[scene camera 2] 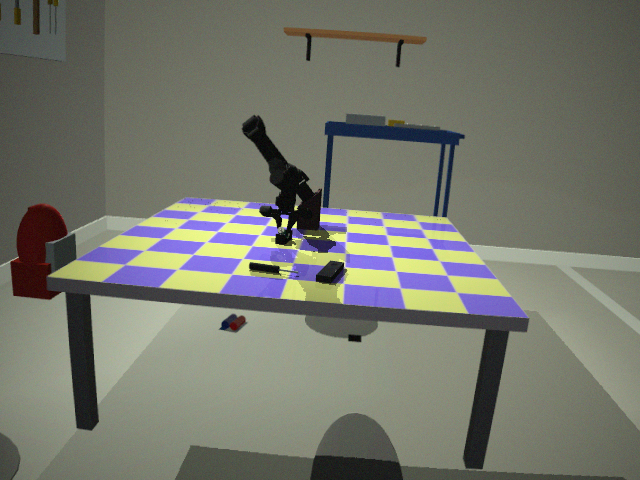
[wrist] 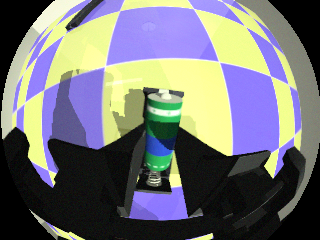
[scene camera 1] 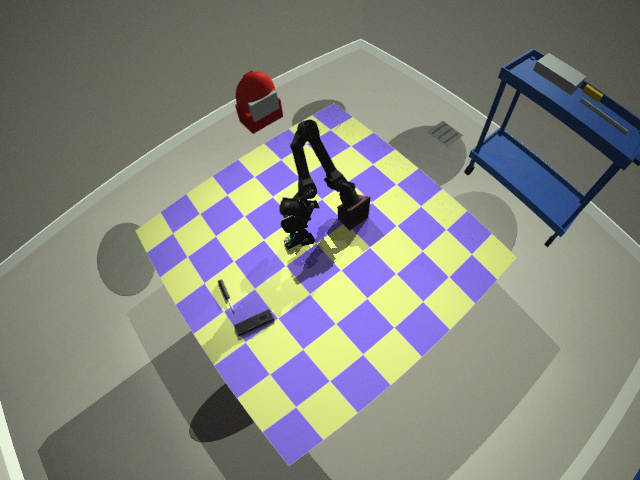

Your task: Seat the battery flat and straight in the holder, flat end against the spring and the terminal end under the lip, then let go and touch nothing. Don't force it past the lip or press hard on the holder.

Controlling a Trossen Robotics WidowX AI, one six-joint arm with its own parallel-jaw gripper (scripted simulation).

Observation:
In view: the gripper (scene camera 2: 282,235) and a battery (wrist: 163,114).
The gripper shows as well in the wrist view (wrist: 160,129).

